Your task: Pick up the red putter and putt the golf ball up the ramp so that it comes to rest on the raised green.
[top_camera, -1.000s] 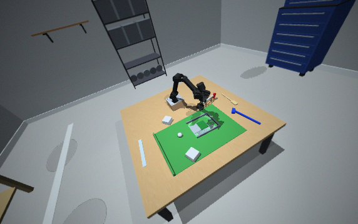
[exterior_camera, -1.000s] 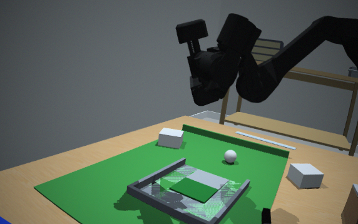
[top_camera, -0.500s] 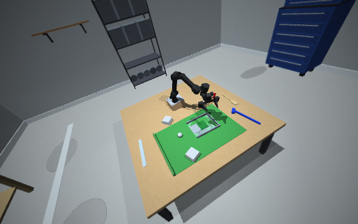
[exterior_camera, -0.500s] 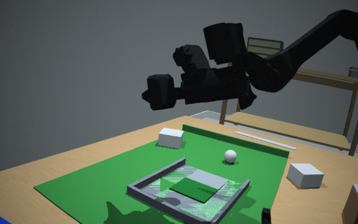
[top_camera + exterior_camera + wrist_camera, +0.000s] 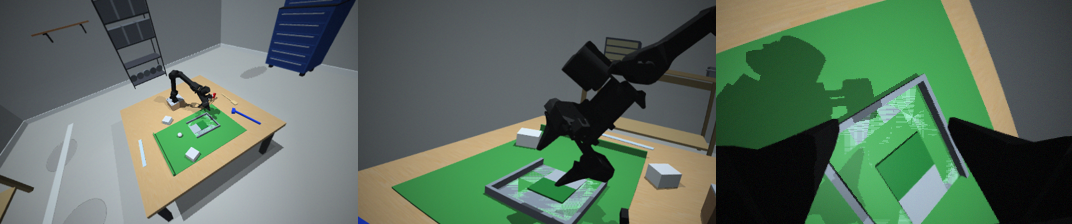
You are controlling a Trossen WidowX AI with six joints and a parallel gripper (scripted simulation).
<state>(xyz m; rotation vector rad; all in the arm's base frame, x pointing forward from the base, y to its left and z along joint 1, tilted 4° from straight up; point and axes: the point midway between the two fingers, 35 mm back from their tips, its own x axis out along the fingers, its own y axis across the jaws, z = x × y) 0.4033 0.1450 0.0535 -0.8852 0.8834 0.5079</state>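
Right now the red putter is 190 mm behind my gripper tip, 130 mm to the left of it and 60 mm below it. Round my gripper tip: green mat: 220 mm to the right, 120 mm below, 50 mm ahead; grey walled frame: 120 mm below, 100 mm to the right, 20 mm ahead; wooden stand: 180 mm behind, 150 mm to the left, 90 mm below.
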